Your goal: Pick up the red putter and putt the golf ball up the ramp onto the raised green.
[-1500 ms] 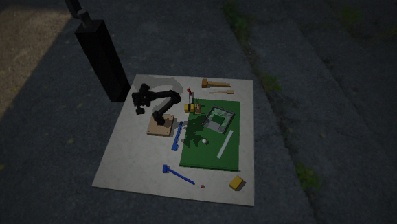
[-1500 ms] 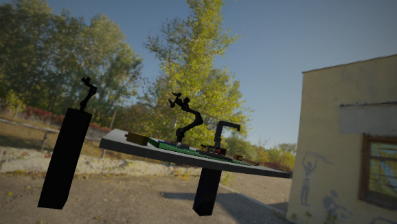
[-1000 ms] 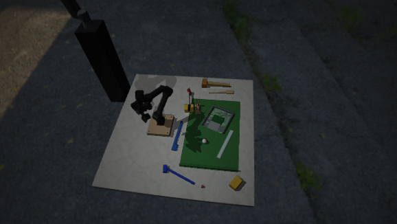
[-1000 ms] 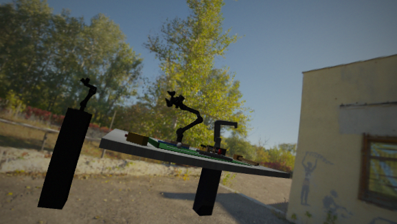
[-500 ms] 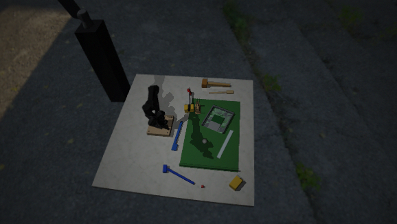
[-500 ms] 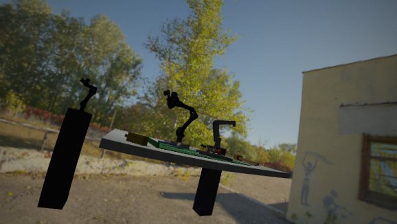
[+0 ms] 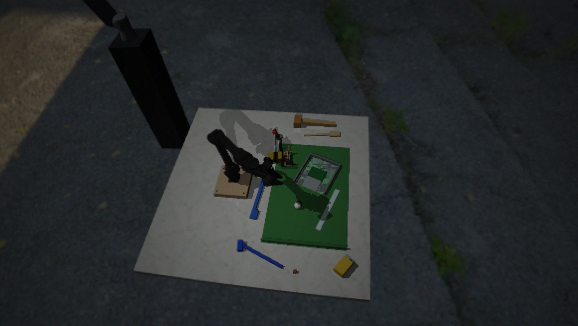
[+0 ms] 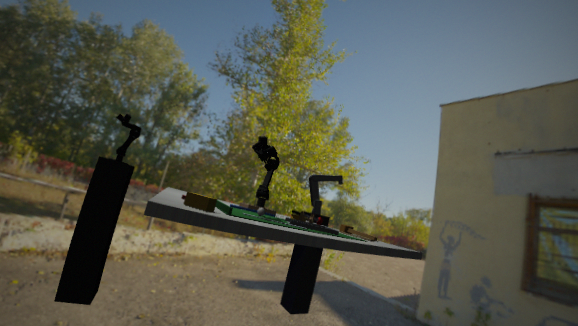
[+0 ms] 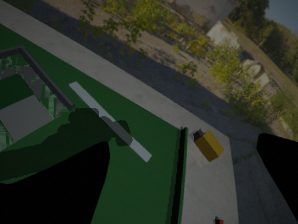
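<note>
My gripper tip is 7 cm short of the white golf ball, 2 cm to the right of it and 28 cm above it. The rest, counted from my gripper tip: green mat (13 cm ahead, 14 cm to the left, 31 cm below); blue putter (13 cm behind, 30 cm to the right, 29 cm below).
</note>
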